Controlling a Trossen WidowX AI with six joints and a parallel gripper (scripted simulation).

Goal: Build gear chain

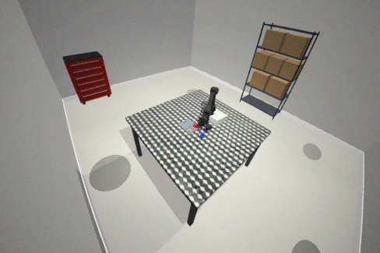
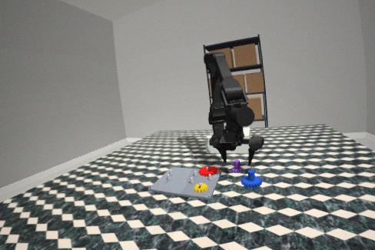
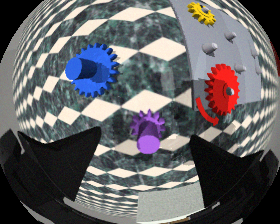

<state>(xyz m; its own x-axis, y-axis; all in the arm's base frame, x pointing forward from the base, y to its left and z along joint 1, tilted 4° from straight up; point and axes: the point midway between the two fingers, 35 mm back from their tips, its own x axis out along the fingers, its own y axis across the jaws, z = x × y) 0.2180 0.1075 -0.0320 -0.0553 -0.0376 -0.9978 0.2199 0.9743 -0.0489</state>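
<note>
The red gear is 3 cm ahead of my gripper tip, 10 cm to the right of it and 1 cm below it. Round my gripper tip: yellow gear 14 cm ahead, 9 cm to the right, 1 cm below; then small purple gear 1 cm below; then blue gear 7 cm ahead, 5 cm to the left, 1 cm below.
</note>
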